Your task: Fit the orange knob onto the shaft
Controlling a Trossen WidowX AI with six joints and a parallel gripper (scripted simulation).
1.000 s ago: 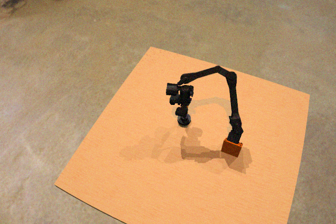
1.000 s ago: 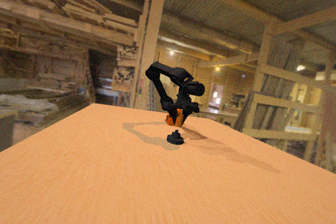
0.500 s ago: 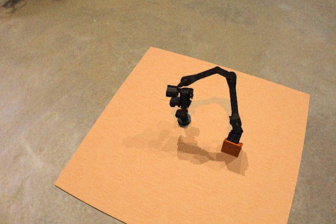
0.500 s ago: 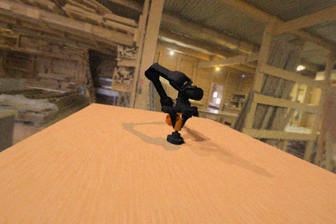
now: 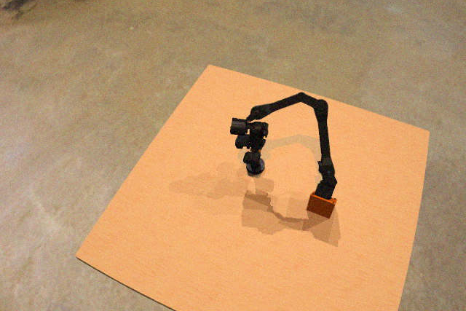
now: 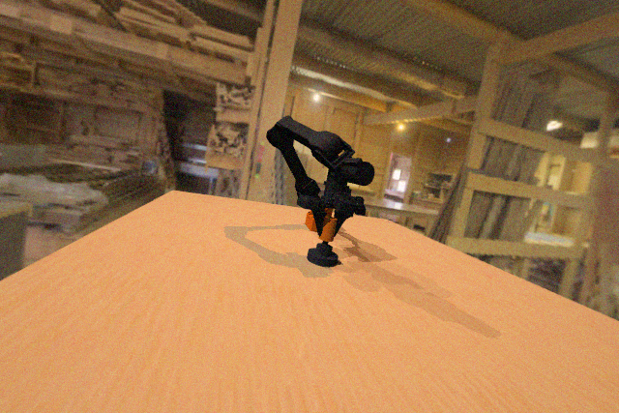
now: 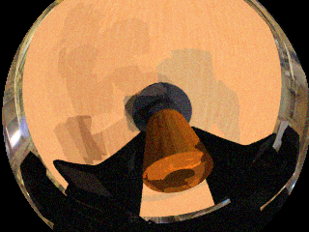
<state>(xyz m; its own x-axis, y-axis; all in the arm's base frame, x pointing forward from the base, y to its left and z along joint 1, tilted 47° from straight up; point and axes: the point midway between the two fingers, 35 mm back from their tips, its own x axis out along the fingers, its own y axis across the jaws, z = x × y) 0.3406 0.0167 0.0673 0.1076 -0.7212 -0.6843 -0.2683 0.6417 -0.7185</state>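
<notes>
Right now my gripper tip is 2 cm below the orange knob. From my gripper tip the other things lie so: dark round pedestal 4 cm below.
</notes>
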